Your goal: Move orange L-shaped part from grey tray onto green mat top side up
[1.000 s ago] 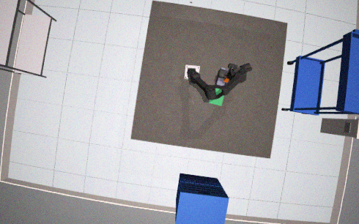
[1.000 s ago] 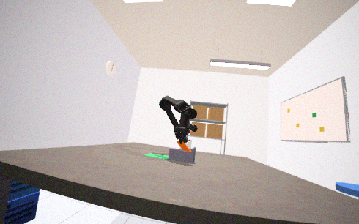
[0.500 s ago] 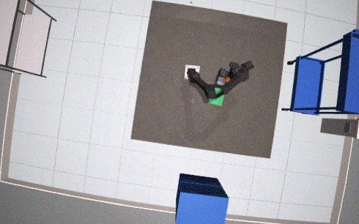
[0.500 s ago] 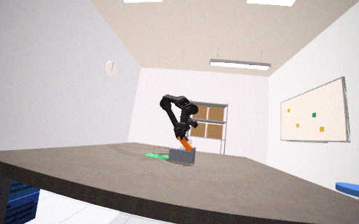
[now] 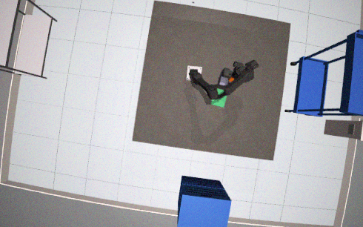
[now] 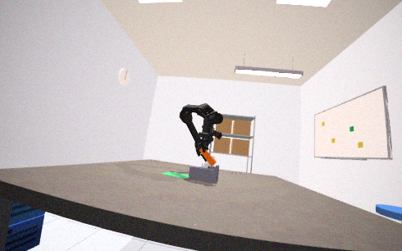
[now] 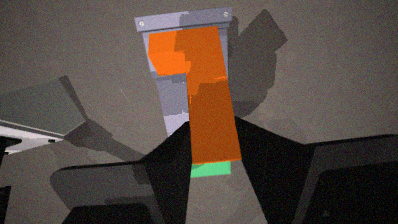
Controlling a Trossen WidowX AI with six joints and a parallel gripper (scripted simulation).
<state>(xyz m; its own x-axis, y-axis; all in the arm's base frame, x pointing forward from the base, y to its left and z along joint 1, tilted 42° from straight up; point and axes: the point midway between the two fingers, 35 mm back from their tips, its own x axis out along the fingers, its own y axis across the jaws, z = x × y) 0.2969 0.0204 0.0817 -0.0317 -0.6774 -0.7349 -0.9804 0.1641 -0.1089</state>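
Now: the green mat 160 mm below my gripper tip, 140 mm to the right of it and 40 mm behind it. The rest, counted from my gripper tip: orange L-shaped part (30 mm to the left, 30 mm below, 10 mm behind).
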